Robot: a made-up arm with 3 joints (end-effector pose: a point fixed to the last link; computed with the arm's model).
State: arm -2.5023 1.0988 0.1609
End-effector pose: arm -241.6 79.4 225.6 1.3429 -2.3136 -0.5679
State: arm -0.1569 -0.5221 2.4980
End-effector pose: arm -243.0 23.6 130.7 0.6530 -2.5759 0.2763
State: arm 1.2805 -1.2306 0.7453
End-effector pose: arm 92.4 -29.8 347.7 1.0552 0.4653 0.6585
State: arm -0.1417 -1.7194 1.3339
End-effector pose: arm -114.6 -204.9 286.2 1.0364 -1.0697 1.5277
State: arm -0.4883 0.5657 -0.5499
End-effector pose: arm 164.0 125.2 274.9 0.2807 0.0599 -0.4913
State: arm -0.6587 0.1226 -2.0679
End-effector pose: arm 89.1 181.9 61.3 0.1305 1.4073 -0.0275
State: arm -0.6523 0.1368 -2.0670
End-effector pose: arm 90.6 182.7 62.6 0.1456 1.4123 -0.0312
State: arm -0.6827 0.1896 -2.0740
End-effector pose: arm 101.4 185.7 71.2 0.2020 1.3868 -0.0394
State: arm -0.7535 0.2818 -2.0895
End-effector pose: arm 120.6 189.9 89.7 0.3004 1.3266 -0.0452
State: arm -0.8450 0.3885 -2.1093
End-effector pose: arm 140.8 193.3 115.3 0.4135 1.2475 -0.0388
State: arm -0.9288 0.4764 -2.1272
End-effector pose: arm 154.9 194.7 139.9 0.5052 1.1745 -0.0216
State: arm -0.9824 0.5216 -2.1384
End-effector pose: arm 161.1 195.2 154.9 0.5512 1.1285 -0.0057
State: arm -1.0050 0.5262 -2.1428
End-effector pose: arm 161.7 195.4 158.9 0.5551 1.1103 0.0017
